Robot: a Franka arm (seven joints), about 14 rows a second.
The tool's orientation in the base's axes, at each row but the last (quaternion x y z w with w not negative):
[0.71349 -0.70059 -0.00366 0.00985]
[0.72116 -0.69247 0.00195 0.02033]
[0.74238 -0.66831 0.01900 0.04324]
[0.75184 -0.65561 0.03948 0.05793]
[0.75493 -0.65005 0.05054 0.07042]
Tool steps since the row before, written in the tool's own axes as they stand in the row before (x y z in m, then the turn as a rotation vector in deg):
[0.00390 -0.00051 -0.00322 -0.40 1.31 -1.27]
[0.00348 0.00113 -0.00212 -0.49 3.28 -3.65]
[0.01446 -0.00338 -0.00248 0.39 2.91 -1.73]
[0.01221 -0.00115 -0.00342 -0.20 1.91 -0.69]
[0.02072 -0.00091 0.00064 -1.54 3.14 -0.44]
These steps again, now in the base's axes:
[0.00064 -0.00386 0.00324 -1.29 0.39 1.29]
[-0.00093 -0.00345 0.00226 -3.20 0.47 3.72]
[0.00497 -0.01375 0.00358 -2.80 -0.53 1.87]
[0.00287 -0.01135 0.00500 -1.91 0.04 0.72]
[0.00399 -0.02017 0.00281 -3.33 1.12 0.30]

